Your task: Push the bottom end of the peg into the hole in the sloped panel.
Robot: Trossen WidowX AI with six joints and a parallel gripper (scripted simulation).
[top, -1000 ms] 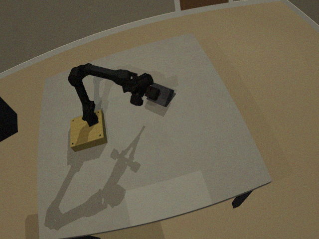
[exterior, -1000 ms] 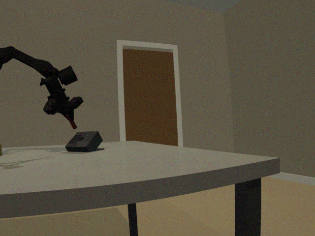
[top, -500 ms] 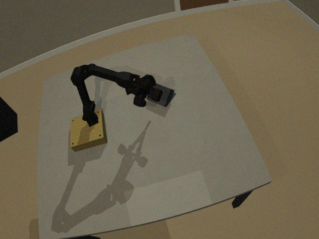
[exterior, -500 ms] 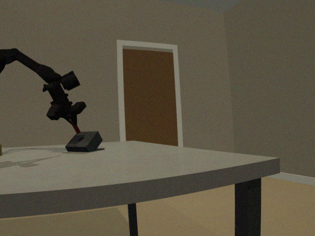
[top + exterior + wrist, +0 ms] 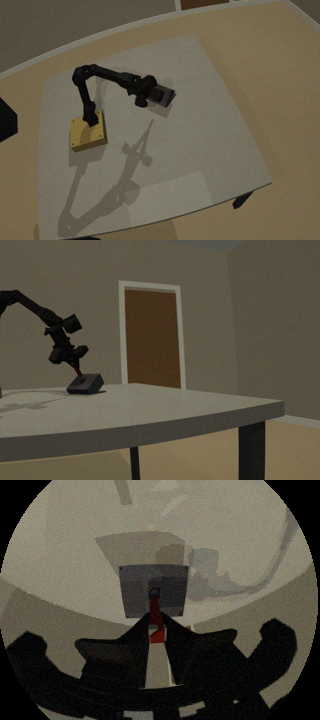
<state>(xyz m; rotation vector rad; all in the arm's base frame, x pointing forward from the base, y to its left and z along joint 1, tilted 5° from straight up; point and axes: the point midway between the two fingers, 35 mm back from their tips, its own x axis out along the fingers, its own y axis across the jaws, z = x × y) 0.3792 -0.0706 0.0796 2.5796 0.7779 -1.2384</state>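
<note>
Right now my gripper tip is 8 cm above the sloped panel, 4 cm short of it and 3 cm to the right of it. From my gripper tip the other things lie so: peg: 1 cm to the right, 1 cm behind, 1 cm above.
</note>
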